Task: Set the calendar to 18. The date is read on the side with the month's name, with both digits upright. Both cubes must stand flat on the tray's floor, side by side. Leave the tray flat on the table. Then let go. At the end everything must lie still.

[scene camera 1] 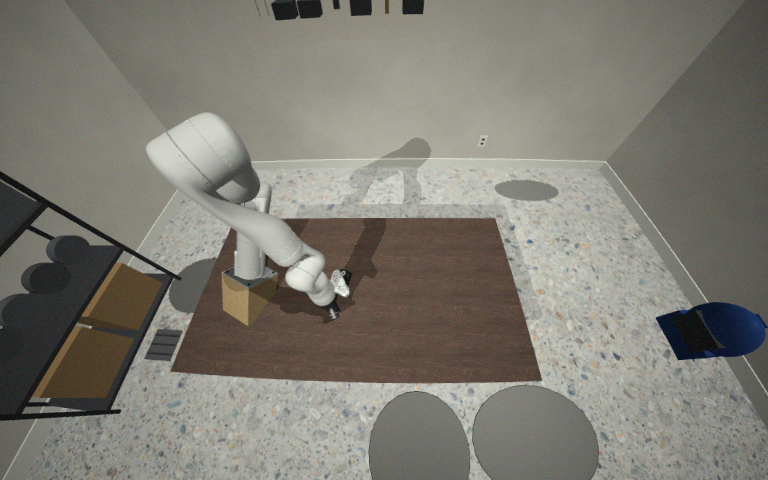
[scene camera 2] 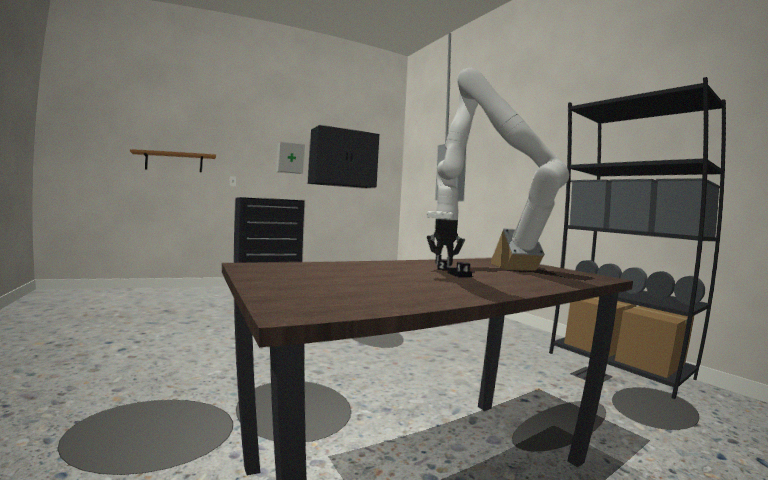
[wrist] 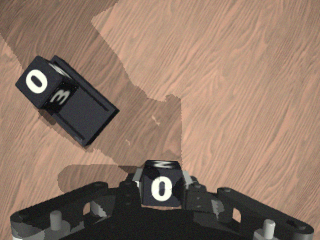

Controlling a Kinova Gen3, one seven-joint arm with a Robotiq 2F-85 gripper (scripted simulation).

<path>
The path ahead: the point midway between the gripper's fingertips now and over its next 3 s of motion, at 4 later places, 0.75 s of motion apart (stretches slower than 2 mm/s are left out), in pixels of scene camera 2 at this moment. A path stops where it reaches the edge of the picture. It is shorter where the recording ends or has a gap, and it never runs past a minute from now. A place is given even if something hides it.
My gripper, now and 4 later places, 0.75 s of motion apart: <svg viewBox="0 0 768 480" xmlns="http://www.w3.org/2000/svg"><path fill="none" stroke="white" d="M443 266L444 264L446 244L445 236L445 241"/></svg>
</path>
